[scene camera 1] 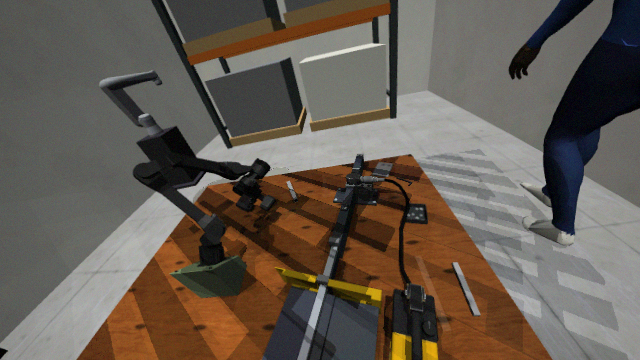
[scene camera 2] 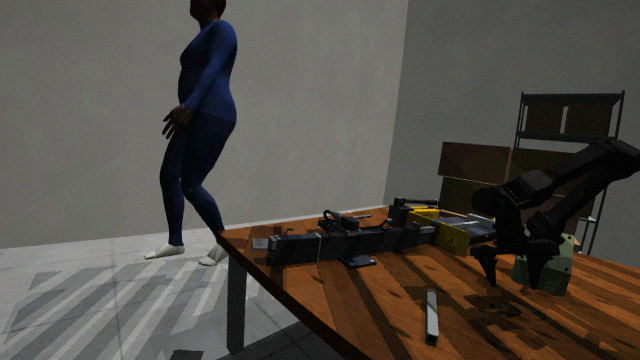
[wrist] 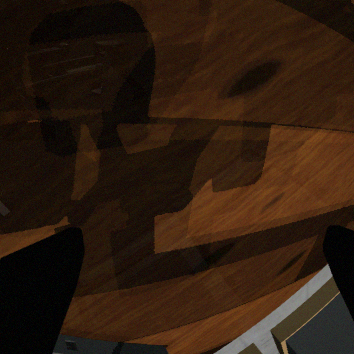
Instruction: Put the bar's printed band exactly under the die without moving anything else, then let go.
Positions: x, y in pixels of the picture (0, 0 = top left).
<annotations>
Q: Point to a die block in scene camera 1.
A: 349, 316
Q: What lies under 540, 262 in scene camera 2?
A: My gripper.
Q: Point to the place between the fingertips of my gripper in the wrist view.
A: At 209, 241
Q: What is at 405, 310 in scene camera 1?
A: A yellow and black tool.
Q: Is my gripper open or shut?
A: Open.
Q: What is my gripper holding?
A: Nothing.
</annotations>
